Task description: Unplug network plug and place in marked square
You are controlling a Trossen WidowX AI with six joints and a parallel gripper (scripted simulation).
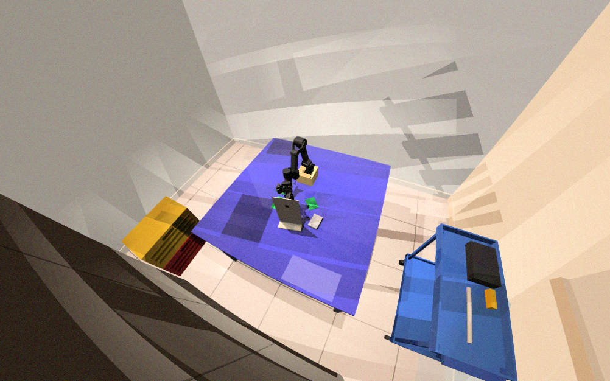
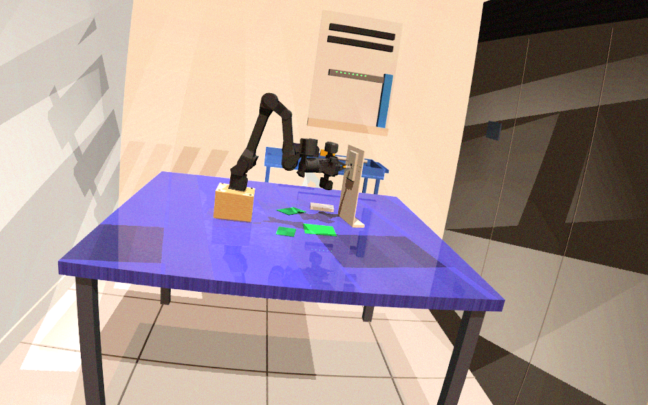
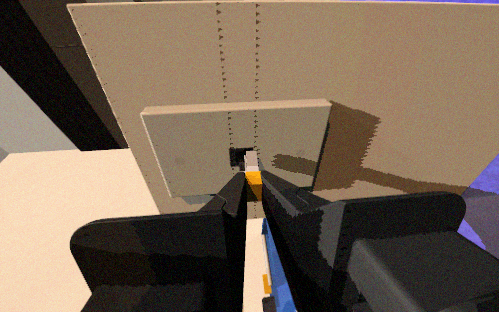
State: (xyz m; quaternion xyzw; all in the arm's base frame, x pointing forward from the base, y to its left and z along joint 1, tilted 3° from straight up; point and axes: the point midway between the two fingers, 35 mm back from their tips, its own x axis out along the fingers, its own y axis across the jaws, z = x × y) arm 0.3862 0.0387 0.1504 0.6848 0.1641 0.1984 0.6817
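Right now the tan panel is 4 cm ahead of my gripper tip, 1 cm to the left of it and 9 cm below it. Also, from my gripper tip: orange network plug right at my gripper tip.
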